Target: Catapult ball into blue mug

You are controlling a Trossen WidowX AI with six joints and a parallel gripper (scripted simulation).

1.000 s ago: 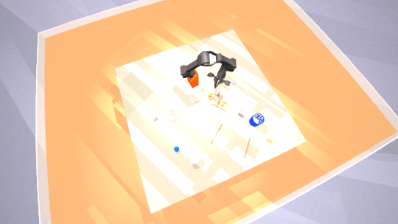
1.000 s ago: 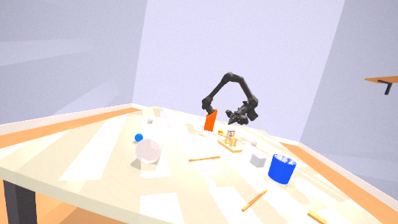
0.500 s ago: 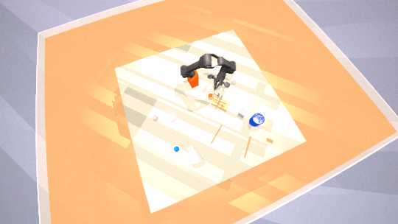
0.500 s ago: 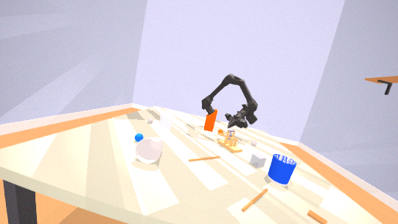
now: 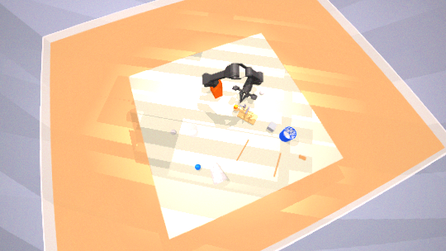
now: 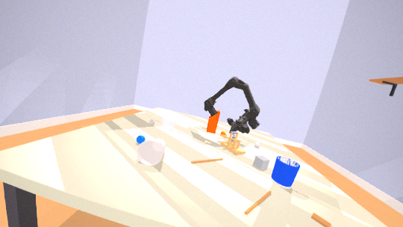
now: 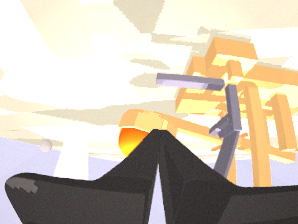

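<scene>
Now: the orange ball 40 mm to the right of my gripper tip, 10 mm below it and 10 mm ahead of it. Also, from my gripper tip: grey cube: 250 mm ahead, 140 mm to the left, 40 mm below; then blue mug: 350 mm ahead, 200 mm to the left, 40 mm below; then wooden catapult: 60 mm ahead, 20 mm below.
</scene>
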